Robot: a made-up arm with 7 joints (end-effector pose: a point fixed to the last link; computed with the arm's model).
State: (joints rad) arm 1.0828 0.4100 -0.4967 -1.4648 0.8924 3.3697 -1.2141
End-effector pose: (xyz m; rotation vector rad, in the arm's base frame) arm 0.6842 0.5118 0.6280 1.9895 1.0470 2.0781
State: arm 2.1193 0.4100 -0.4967 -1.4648 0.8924 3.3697 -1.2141
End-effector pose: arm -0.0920 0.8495 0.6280 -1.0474 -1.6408 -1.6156
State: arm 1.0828 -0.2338 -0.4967 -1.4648 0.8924 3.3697 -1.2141
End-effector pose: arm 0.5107 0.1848 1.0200 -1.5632 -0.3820 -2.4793
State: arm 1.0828 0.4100 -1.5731 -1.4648 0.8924 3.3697 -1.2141
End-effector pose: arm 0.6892 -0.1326 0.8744 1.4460 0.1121 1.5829
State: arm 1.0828 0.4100 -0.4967 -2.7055 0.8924 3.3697 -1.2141
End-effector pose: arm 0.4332 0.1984 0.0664 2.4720 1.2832 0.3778
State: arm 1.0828 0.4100 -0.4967 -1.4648 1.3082 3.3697 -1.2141
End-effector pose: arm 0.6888 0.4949 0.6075 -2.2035 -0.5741 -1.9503
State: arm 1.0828 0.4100 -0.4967 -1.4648 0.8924 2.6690 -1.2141
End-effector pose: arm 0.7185 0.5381 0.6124 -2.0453 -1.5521 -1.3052
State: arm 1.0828 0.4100 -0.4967 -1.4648 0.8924 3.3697 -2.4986
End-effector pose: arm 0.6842 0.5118 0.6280 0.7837 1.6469 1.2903
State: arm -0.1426 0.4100 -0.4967 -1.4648 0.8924 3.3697 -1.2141
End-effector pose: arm 0.7132 -0.4706 0.6280 1.8217 -0.2350 1.3313
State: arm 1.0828 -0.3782 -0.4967 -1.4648 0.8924 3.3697 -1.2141
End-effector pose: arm 0.4580 0.0856 1.0702 -1.4334 -0.2285 -2.5077
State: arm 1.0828 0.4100 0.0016 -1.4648 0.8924 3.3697 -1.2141
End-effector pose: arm 0.4516 0.7447 0.5860 -1.7370 -1.2763 -1.7738
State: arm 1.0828 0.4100 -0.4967 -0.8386 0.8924 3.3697 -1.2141
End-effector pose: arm 0.5472 0.4942 0.9667 -1.3490 -0.7200 -2.6710
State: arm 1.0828 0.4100 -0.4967 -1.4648 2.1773 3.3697 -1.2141
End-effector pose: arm 0.6779 0.4862 0.5544 -2.1440 0.3804 -1.3344
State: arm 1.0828 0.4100 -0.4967 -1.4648 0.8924 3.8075 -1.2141
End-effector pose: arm 0.6565 0.5035 0.6252 1.6542 0.5720 2.2492
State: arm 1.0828 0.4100 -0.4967 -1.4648 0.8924 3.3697 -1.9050
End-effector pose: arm 0.6842 0.5118 0.6280 1.3365 1.4610 1.6855
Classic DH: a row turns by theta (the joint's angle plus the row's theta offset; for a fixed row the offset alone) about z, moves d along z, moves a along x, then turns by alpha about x. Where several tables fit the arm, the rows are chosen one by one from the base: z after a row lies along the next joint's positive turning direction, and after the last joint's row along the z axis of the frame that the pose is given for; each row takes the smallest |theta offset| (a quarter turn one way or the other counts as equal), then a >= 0, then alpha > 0; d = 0 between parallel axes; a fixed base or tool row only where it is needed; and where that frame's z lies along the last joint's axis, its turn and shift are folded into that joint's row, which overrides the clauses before.
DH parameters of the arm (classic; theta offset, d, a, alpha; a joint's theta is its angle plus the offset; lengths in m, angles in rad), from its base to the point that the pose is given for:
joint 1: 0 0.269 0 -1.5708
joint 2: 0 0 0 1.5708
joint 3: 0 0.411 0.122 1.5708
joint 4: 0 0 -0.126 -1.5708
joint 5: 0 0.585 0 1.5708
joint 6: 0 0 0.067 1.5708
joint 7: 0 0 0 0

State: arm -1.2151 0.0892 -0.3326 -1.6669 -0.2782 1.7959 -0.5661
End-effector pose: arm 0.0363 -0.8205 0.6894 2.6270 -1.3068 -0.3564
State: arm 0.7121 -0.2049 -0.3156 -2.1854 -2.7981 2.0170 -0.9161
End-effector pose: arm 0.6186 0.2566 0.5232 -0.2006 0.9400 -0.4419
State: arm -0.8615 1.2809 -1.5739 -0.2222 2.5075 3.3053 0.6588
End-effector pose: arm 0.4740 -0.8247 0.5892 -0.1551 1.5818 -2.2556
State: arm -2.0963 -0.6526 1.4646 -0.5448 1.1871 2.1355 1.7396
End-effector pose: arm 0.5724 0.3295 1.1306 -1.3389 1.2444 -0.6766
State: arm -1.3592 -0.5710 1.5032 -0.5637 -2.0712 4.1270 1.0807
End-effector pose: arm 0.2017 0.5594 1.0337 0.1721 2.0219 1.5467
